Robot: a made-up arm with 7 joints. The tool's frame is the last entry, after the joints.
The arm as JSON. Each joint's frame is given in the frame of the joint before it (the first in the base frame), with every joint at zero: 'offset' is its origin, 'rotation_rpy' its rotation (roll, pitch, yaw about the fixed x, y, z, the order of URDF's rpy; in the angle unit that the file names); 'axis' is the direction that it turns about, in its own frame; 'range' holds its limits. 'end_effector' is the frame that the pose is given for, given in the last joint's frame.
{
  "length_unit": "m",
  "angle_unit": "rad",
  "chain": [
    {
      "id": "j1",
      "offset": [
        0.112,
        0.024,
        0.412
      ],
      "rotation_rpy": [
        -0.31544,
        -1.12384,
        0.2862
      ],
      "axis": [
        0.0,
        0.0,
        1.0
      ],
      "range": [
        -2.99,
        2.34
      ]
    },
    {
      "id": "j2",
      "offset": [
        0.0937,
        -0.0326,
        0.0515
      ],
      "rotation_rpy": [
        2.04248,
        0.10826,
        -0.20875
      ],
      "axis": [
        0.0,
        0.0,
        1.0
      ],
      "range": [
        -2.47,
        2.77
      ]
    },
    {
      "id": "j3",
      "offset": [
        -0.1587,
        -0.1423,
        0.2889
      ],
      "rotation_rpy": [
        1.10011,
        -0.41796,
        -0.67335
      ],
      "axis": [
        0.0,
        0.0,
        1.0
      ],
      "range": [
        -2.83,
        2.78
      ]
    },
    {
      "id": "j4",
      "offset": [
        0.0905,
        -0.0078,
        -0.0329
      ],
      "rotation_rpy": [
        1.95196,
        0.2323,
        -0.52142
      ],
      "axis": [
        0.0,
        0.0,
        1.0
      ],
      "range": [
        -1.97,
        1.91
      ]
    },
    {
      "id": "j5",
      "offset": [
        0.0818,
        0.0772,
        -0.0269
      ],
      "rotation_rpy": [
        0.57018,
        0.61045,
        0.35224
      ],
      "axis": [
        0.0,
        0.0,
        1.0
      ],
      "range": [
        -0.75,
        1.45
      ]
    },
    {
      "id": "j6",
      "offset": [
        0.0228,
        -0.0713,
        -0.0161
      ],
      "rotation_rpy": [
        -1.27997,
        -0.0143,
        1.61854
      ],
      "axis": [
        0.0,
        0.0,
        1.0
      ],
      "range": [
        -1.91,
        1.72
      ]
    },
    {
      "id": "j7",
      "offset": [
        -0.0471,
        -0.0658,
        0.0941
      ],
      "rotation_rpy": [
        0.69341,
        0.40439,
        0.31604
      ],
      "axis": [
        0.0,
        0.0,
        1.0
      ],
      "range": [
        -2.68,
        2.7
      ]
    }
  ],
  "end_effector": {
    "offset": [
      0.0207,
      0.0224,
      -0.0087
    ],
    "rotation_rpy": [
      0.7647,
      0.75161,
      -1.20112
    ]
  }
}
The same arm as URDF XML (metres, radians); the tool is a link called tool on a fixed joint. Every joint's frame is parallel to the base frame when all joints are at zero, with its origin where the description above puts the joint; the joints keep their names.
<robot name="arm">
  <joint name="tool_fixed" type="fixed">
    <parent link="link7"/>
    <child link="tool"/>
    <origin xyz="-0.01 -0.008 -0.029" rpy="-0.6354 0.1103 -0.3105"/>
  </joint>
  <joint name="j7" type="revolute">
    <parent link="link6"/>
    <child link="link7"/>
    <origin xyz="-0.061 0.036 0.1019" rpy="0 0 0"/>
    <axis xyz="-0.413216 0.888734 0.198508"/>
    <limit lower="-2.68" upper="2.7"/>
  </joint>
  <joint name="j6" type="revolute">
    <parent link="link5"/>
    <child link="link6"/>
    <origin xyz="0.014 -0.065 0.038" rpy="0 0 0"/>
    <axis xyz="-0.911618 0.311906 0.267705"/>
    <limit lower="-1.91" upper="1.72"/>
  </joint>
  <joint name="j5" type="revolute">
    <parent link="link4"/>
    <child link="link5"/>
    <origin xyz="0.105 0.03 -0.038" rpy="0 0 0"/>
    <axis xyz="0.130705 0.691425 0.710526"/>
    <limit lower="-0.75" upper="1.45"/>
  </joint>
  <joint name="j4" type="revolute">
    <parent link="link3"/>
    <child link="link4"/>
    <origin xyz="0.079 -0.008 0.055" rpy="0 0 0"/>
    <axis xyz="-0.436213 0.878125 0.196506"/>
    <limit lower="-1.97" upper="1.91"/>
  </joint>
  <joint name="j3" type="revolute">
    <parent link="link2"/>
    <child link="link3"/>
    <origin xyz="0.126 -0.189 -0.278" rpy="0 0 0"/>
    <axis xyz="0.248406 -0.072702 -0.965924"/>
    <limit lower="-2.83" upper="2.78"/>
  </joint>
  <joint name="j2" type="revolute">
    <parent link="link1"/>
    <child link="link2"/>
    <origin xyz="-0.008 -0.018 0.11" rpy="0 0 0"/>
    <axis xyz="0.314605 -0.907015 -0.279905"/>
    <limit lower="-2.47" upper="2.77"/>
  </joint>
  <joint name="j1" type="revolute">
    <parent link="base"/>
    <child link="link1"/>
    <origin xyz="0.112 0.024 0.412" rpy="0 0 0"/>
    <axis xyz="-0.909986 0.055599 0.410894"/>
    <limit lower="-2.99" upper="2.34"/>
  </joint>
  <link name="base"/>
  <link name="link1"/>
  <link name="link2"/>
  <link name="link3"/>
  <link name="link4"/>
  <link name="link5"/>
  <link name="link6"/>
  <link name="link7"/>
  <link name="tool"/>
</robot>

